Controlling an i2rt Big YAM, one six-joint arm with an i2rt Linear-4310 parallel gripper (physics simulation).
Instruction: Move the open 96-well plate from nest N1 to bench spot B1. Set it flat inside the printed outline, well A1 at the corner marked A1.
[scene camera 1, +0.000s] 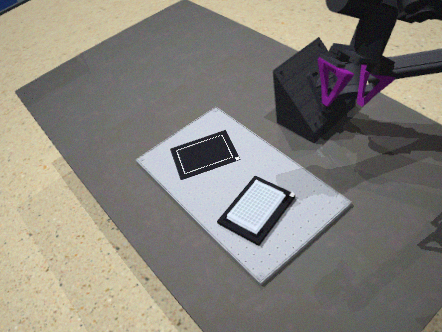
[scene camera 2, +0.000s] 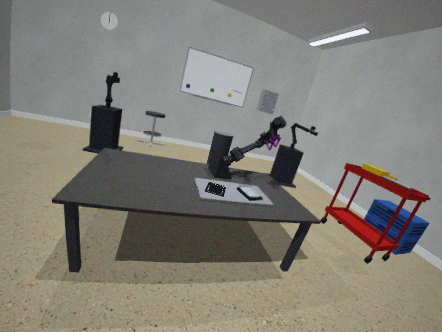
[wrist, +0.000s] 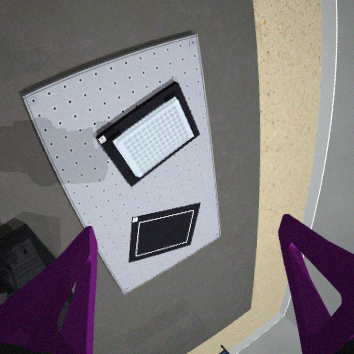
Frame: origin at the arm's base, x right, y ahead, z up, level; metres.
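Seen in the pictures: gripper, between the fingertips: (scene camera 1: 343, 105) (scene camera 2: 272, 148) (wrist: 189, 230); arm's base, origin of its link: (scene camera 2: 223, 163) (wrist: 0, 302).
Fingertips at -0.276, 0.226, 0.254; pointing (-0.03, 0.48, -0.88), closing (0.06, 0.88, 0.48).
Note:
Offsets run from my fingertips to a thing's top centre, as dx, dy, dz. "spot": to the spot under its first point. Level surfaces: height alone.
The white 96-well plate {+0.124, +0.136, -0.307} (scene camera 1: 257, 205) (scene camera 2: 250, 192) (wrist: 153, 137) lies in the black nest N1 (scene camera 1: 224, 222) (wrist: 126, 173). The nest has a small white corner marker. Bench spot B1 {spot: +0.365, +0.134, -0.331} (scene camera 1: 205, 154) (scene camera 2: 215, 189) (wrist: 165, 232) is a black rectangle with a printed white outline and a small white marker at one corner; nothing stands on it. My gripper (scene camera 1: 346, 90) (scene camera 2: 272, 144) (wrist: 189, 230) is open and empty, with its purple fingers wide apart. It hangs high above the table, well away from the plate. The lettering on the markers is too small to read.
The nest and the spot are on a light perforated board (scene camera 1: 310, 220) (scene camera 2: 202, 196) (wrist: 75, 110) on the dark table {dz -0.346} (scene camera 1: 100, 75) (scene camera 2: 130, 175). A black angled block (scene camera 1: 300, 95) (scene camera 2: 220, 152) stands beside the board, at the arm's base. A red cart (scene camera 2: 355, 227) stands right of the table.

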